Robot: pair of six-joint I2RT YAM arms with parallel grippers.
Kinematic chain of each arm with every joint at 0, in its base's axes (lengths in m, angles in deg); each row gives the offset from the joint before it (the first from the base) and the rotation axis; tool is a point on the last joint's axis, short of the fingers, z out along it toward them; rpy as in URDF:
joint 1: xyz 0 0 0.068 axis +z
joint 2: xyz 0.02 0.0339 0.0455 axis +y
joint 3: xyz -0.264 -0.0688 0 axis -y
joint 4: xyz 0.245 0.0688 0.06 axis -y
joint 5: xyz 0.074 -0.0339 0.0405 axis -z
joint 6: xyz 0.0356 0 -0.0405 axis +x
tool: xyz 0 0 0 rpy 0 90 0
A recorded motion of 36 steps. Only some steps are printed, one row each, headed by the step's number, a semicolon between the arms.
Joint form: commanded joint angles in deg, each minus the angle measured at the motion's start. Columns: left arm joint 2, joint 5, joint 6, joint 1, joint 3, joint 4; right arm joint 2, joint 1, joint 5, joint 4, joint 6, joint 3.
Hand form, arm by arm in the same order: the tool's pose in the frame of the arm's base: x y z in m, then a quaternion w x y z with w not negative. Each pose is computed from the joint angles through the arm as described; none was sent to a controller.
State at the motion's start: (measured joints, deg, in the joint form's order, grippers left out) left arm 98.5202 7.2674 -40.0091 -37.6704 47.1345 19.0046; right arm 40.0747 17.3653 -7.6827 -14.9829 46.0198 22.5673
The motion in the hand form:
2: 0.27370 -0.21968 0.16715 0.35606 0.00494 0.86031 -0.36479; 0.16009 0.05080 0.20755 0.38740 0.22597 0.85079 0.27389
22: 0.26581 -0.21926 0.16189 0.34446 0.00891 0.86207 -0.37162; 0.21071 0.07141 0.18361 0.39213 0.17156 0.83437 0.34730
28: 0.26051 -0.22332 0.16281 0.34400 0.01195 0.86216 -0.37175; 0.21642 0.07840 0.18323 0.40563 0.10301 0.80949 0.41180
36: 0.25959 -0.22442 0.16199 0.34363 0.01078 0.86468 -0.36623; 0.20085 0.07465 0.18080 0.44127 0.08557 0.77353 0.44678
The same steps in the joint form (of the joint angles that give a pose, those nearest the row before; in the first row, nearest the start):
2: -0.64 -0.27 -1.50 -0.37 -0.91 3.72; 2.44 -0.36 4.86 0.81 2.26 0.72
22: -1.09 0.64 -2.13 -1.03 -2.75 4.63; 23.28 -0.49 -3.93 28.62 1.17 -0.28
28: -1.54 -0.16 -2.43 -2.20 -3.01 4.47; 26.81 -0.49 -12.36 40.45 -0.71 -1.84
36: -1.46 -0.88 -2.44 -2.51 -2.90 3.91; 23.69 -0.49 -13.96 50.73 0.73 -7.70

